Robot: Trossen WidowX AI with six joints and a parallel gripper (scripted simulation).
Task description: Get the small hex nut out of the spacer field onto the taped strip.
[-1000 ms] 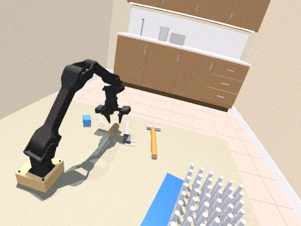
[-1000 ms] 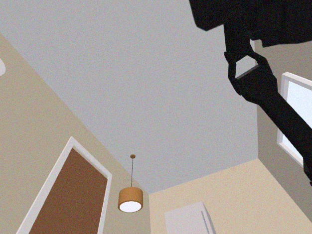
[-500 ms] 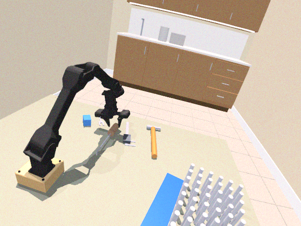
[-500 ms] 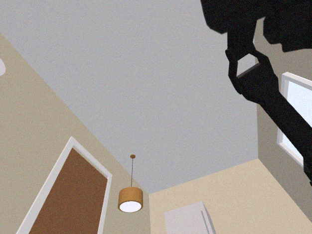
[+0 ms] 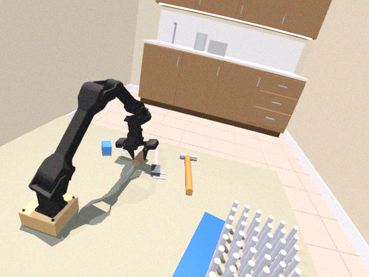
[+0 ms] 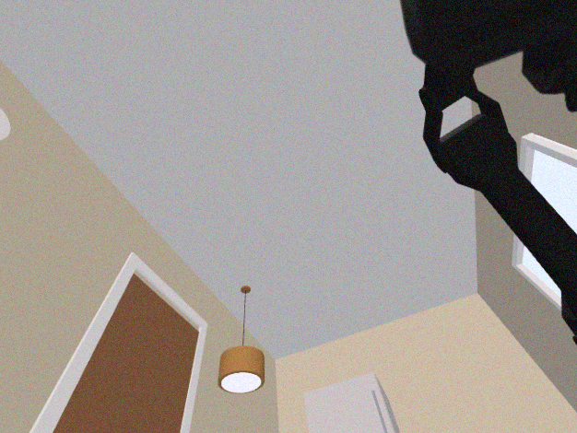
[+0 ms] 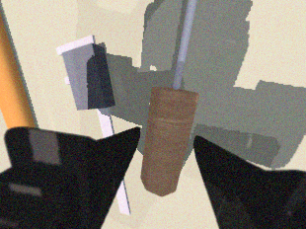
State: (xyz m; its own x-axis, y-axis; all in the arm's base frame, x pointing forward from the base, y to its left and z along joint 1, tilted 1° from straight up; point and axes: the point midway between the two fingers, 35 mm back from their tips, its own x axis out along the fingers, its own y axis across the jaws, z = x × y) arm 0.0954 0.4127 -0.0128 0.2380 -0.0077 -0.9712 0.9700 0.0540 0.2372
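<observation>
Right now my gripper tip is 10 cm to the left of the wooden-handled hook tool. Round my gripper tip: hex nut 49 cm ahead, 44 cm to the right, 1 cm below; blue taped strip 35 cm ahead, 37 cm to the right, 1 cm below; small wrench 14 cm behind, 10 cm to the left, 1 cm below.
</observation>
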